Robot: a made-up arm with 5 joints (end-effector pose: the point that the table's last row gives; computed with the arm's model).
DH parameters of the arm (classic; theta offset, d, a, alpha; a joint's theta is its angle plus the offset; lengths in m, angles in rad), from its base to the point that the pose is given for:
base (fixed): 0 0.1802 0 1.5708
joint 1: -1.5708 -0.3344 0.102 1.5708
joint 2: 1.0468 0 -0.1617 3.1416
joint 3: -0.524 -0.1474 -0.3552 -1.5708
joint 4: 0 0.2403 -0.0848 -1.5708
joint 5: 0 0.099 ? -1.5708
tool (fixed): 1.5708 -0.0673 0 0
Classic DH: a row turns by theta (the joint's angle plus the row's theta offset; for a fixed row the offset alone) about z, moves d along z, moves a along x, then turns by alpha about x.
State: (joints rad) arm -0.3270 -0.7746 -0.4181 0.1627 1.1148
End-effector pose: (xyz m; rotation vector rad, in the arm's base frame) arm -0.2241 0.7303 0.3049 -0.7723 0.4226 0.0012
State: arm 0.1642 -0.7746 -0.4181 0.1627 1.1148
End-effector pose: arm -0.2564 0.7303 0.1845 -0.7436 -0.0442 -0.1851
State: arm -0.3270 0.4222 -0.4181 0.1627 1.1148
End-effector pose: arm -0.3726 0.6169 -0.1331 -1.9627 0.2409 0.1305
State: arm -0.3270 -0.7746 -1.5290 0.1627 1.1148
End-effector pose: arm -0.3242 0.5275 0.0098 -1.8779 0.2587 0.1206
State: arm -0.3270 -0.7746 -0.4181 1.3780 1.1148
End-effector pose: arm -0.1708 0.8393 0.3297 -0.8186 1.2274 -0.9555
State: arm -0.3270 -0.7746 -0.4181 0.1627 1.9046
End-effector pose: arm -0.1756 0.8174 0.3892 -1.5491 0.4214 0.1771
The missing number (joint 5, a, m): 0.1557
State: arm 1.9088 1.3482 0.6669 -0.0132 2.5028
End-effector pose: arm 0.6702 0.7920 0.1522 1.8071 -0.0446 2.5289
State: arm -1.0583 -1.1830 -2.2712 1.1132 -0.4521
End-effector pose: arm -0.5375 0.1865 0.1237 -0.8760 0.1866 -0.4026
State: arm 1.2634 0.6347 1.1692 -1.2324 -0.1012
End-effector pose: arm 0.2258 0.8669 -0.0179 -0.3015 -1.3196 1.4333
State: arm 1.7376 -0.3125 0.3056 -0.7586 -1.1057
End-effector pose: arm 0.1612 0.9585 -0.0674 0.4457 -0.9951 1.8975
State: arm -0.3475 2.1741 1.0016 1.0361 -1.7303
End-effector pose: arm -0.3503 0.1738 -0.6506 0.4652 -0.7015 -0.2052
